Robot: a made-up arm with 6 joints. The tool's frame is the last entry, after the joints. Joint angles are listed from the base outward.
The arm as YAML. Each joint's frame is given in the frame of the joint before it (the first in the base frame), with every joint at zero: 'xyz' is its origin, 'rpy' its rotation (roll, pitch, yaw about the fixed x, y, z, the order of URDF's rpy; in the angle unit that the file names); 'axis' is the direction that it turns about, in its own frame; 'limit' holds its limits. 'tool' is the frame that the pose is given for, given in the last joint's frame.
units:
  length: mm
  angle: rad
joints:
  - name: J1
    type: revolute
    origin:
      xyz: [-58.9, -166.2, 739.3]
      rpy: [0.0, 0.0, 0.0]
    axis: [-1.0, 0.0, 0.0]
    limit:
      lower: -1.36
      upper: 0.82
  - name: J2
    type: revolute
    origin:
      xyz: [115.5, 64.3, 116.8]
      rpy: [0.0, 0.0, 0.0]
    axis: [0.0, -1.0, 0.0]
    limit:
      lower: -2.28
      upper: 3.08
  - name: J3
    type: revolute
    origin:
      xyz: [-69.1, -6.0, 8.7]
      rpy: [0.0, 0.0, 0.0]
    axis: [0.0, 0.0, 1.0]
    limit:
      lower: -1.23
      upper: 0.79
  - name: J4
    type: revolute
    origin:
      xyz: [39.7, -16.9, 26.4]
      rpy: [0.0, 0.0, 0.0]
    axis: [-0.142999, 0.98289, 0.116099]
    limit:
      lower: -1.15
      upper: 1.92
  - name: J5
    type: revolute
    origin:
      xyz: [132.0, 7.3, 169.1]
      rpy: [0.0, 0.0, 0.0]
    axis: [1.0, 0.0, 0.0]
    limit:
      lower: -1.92
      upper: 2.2
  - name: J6
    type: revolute
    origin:
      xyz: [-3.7, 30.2, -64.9]
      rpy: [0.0, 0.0, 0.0]
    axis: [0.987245, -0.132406, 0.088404]
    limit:
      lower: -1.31
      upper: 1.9
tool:
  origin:
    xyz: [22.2, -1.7, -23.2]
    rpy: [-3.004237, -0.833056, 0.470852]
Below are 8 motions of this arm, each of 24 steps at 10 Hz.
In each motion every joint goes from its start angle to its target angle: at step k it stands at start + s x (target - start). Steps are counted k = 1, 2, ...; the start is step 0. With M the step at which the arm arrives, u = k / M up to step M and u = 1 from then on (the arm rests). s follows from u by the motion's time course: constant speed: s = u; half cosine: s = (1 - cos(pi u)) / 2; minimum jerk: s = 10 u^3 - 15 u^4 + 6 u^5.
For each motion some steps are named. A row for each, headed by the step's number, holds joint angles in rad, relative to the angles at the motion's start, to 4 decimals.
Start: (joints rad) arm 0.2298 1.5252 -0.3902 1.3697 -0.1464 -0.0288
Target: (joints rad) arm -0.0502 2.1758 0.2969 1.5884 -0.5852 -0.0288
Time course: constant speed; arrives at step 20
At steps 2, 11, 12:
2: -0.0280 0.0651 0.0687 0.0219 -0.0439 0.0000
11: -0.1540 0.3578 0.3779 0.1203 -0.2413 0.0000
12: -0.1680 0.3904 0.4123 0.1312 -0.2633 0.0000

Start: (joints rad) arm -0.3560 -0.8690 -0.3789 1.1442 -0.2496 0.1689
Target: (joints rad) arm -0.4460 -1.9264 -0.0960 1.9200 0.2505 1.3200
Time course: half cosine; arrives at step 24
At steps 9, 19, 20, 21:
9: -0.0278 -0.3264 0.0873 0.2395 0.1544 0.3553
19: -0.0807 -0.9481 0.2537 0.6956 0.4484 1.0322
20: -0.0840 -0.9866 0.2639 0.7238 0.4666 1.0740
21: -0.0866 -1.0172 0.2721 0.7463 0.4811 1.1073

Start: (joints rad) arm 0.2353 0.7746 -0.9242 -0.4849 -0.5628 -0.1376
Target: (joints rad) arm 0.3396 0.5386 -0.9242 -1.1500 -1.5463 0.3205
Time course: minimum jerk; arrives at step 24
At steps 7, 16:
7: 0.0159 -0.0359 0.0000 -0.1012 -0.1497 0.0697
16: 0.0824 -0.1865 0.0000 -0.5255 -0.7771 0.3620

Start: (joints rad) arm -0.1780 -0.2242 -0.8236 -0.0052 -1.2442 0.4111
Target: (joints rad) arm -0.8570 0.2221 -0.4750 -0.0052 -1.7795 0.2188
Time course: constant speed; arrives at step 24
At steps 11, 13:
11: -0.3112 0.2046 0.1598 0.0000 -0.2453 -0.0881
13: -0.3678 0.2417 0.1888 0.0000 -0.2900 -0.1042

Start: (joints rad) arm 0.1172 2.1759 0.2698 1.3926 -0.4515 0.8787
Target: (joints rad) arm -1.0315 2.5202 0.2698 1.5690 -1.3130 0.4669
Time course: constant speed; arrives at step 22
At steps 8, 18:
8: -0.4177 0.1252 0.0000 0.0641 -0.3133 -0.1497
18: -0.9398 0.2817 0.0000 0.1443 -0.7049 -0.3369

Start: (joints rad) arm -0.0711 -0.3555 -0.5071 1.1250 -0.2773 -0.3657
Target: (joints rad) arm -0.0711 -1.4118 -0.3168 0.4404 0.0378 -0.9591
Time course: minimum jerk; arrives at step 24
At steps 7, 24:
7: 0.0000 -0.1608 0.0290 -0.1042 0.0480 -0.0903
24: 0.0000 -1.0563 0.1903 -0.6846 0.3151 -0.5934

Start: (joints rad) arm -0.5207 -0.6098 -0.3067 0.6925 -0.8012 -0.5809
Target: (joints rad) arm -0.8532 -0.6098 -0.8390 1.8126 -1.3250 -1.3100
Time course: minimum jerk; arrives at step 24
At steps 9, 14, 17, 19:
9: -0.0915 0.0000 -0.1465 0.3083 -0.1442 -0.2007
14: -0.2172 0.0000 -0.3478 0.7319 -0.3422 -0.4764
17: -0.2819 0.0000 -0.4513 0.9496 -0.4441 -0.6181
19: -0.3110 0.0000 -0.4980 1.0478 -0.4900 -0.6821

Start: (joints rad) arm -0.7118 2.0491 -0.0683 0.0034 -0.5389 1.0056
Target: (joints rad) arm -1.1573 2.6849 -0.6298 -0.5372 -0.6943 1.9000
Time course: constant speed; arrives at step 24
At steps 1, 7, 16, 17, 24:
1: -0.0186 0.0265 -0.0234 -0.0225 -0.0065 0.0373
7: -0.1299 0.1854 -0.1638 -0.1577 -0.0453 0.2609
16: -0.2970 0.4239 -0.3743 -0.3604 -0.1036 0.5963
17: -0.3156 0.4504 -0.3977 -0.3829 -0.1101 0.6335
24: -0.4455 0.6358 -0.5615 -0.5406 -0.1554 0.8944

